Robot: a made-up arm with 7 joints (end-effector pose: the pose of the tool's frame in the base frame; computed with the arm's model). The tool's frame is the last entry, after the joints.
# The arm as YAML. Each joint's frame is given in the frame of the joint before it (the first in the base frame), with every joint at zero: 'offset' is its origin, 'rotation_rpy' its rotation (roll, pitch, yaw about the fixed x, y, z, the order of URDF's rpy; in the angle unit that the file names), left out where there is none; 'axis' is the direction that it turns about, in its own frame. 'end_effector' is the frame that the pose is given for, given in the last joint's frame.
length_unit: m
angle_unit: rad
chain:
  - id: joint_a
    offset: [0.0, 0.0, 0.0]
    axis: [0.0, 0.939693, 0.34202]
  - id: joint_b
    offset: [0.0, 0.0, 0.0]
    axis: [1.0, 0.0, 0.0]
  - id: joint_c
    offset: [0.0, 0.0, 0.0]
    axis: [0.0, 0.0, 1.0]
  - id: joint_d
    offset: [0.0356, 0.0, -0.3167]
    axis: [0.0, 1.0, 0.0]
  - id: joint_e
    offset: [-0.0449, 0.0, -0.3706]
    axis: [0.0, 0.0, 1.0]
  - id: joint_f
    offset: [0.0, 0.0, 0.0]
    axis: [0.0, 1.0, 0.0]
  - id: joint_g
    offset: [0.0, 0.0, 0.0]
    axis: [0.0, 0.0, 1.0]
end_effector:
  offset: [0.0, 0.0, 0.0]
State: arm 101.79 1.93 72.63 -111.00 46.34 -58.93 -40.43
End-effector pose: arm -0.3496 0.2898 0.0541 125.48 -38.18 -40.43
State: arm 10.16 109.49 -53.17 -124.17 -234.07 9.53 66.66
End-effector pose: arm 0.1647 0.2472 -0.2608 -26.55 5.49 86.84
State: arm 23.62 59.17 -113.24 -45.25 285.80 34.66 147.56
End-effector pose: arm -0.3481 0.3651 -0.4341 14.08 9.42 -30.81
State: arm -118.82 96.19 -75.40 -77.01 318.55 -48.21 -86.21
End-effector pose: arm 0.3641 0.2144 0.4096 -87.02 -23.48 61.07
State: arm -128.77 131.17 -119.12 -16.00 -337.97 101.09 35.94
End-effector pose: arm -0.1041 0.6773 0.0948 61.70 33.94 124.19
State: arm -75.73 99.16 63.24 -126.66 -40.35 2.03 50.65
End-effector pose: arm -0.2418 0.0999 0.2796 -68.96 87.48 0.95
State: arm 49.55 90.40 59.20 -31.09 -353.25 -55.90 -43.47
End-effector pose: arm 0.0109 0.6731 0.1199 120.71 -30.11 -76.94
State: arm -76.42 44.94 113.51 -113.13 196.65 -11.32 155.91
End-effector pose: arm 0.0022 0.4475 -0.0098 -51.19 107.56 -107.11
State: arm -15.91 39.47 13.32 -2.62 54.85 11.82 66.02
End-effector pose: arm 0.1851 0.4301 -0.5054 -2.26 -40.47 128.77
